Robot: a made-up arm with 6 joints.
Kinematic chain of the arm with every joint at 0, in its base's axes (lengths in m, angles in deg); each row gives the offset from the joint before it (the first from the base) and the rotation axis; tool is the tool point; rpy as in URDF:
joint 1: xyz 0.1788 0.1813 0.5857 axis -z
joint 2: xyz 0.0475 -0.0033 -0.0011 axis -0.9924 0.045 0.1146
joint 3: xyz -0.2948 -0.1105 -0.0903 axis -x
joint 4: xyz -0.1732 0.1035 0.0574 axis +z
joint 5: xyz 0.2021 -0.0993 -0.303 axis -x
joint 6: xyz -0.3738 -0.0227 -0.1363 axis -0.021 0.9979 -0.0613
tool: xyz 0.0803 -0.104 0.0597 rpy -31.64 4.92 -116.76
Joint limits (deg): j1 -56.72..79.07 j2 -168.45..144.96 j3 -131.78..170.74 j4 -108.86..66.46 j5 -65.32..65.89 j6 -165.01..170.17
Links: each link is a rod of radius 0.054 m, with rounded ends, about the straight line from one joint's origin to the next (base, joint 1, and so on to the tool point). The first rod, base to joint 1, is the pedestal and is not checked.
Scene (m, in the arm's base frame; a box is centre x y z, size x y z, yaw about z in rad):
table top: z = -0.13
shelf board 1: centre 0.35 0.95 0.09 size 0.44 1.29 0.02 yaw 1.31
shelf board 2: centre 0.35 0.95 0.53 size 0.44 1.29 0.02 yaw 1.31
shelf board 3: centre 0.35 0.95 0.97 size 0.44 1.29 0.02 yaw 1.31
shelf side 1: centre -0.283 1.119 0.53 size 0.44 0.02 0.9 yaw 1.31
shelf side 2: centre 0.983 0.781 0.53 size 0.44 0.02 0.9 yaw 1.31
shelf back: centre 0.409 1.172 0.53 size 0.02 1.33 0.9 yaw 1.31
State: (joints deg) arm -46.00 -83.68 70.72 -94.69 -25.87 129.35
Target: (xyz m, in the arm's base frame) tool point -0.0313 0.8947 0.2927
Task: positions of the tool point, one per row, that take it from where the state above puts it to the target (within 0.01 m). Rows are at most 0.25 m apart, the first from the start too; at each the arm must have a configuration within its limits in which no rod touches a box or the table.
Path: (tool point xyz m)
1: -0.5113 0.4530 0.1142
2: -0.3982 0.6559 0.1703
3: -0.2310 0.8072 0.2306
4: -0.0313 0.8947 0.2927

